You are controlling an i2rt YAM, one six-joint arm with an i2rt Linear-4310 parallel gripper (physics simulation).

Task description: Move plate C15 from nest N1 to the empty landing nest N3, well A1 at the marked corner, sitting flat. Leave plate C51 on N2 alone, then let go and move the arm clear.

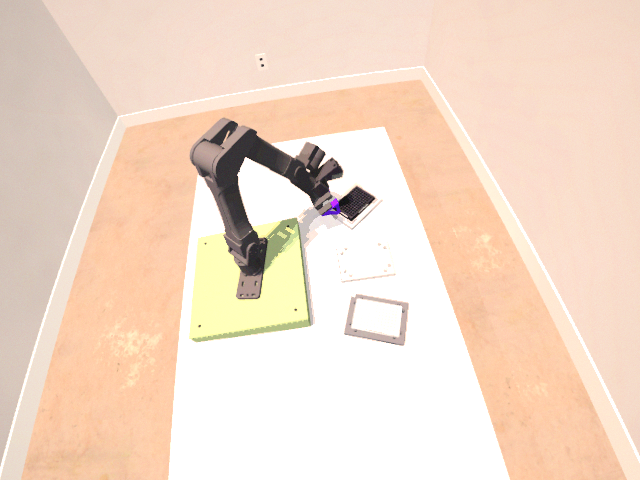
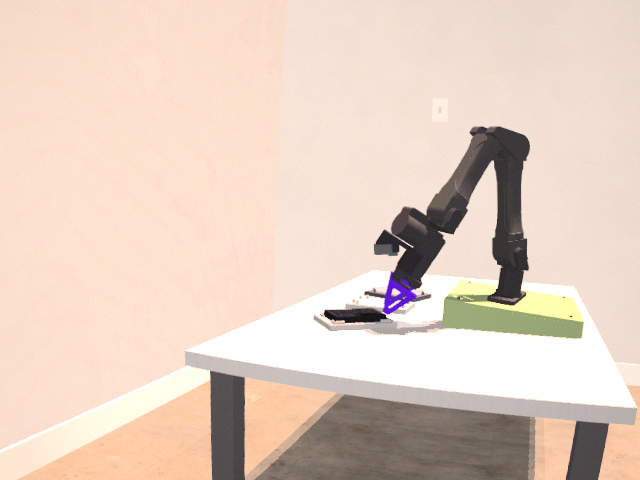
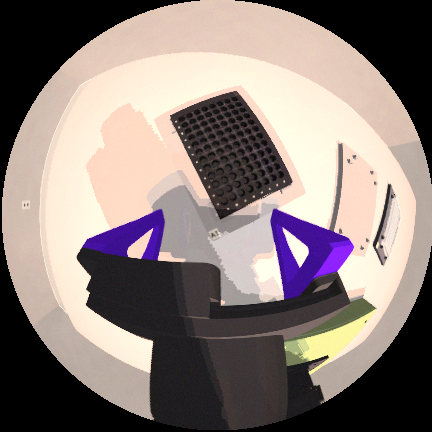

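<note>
A black well plate [image 1: 356,202] [image 2: 354,314] [image 3: 230,150] lies flat on a white nest [image 1: 353,224] [image 2: 330,326] [image 3: 296,192] at the far end of the row. A small corner label [image 3: 215,234] is by its near corner. A middle white nest [image 1: 366,260] [image 3: 355,210] is empty, with small posts. A pale plate [image 1: 378,316] [image 3: 391,225] sits on a grey nest [image 1: 350,320] [image 2: 426,296]. The plate and nest names cannot be read. My gripper [image 1: 337,208] [image 2: 387,310] [image 3: 217,214] is open and empty, low by the black plate's near corner, which shows between its spread purple fingers.
The arm stands on a yellow-green base block [image 1: 279,304] [image 2: 516,325] [image 3: 325,345] beside the nests. The white table [image 1: 310,403] [image 2: 439,361] has its edge beyond the black plate's nest. A wall stands beyond the table.
</note>
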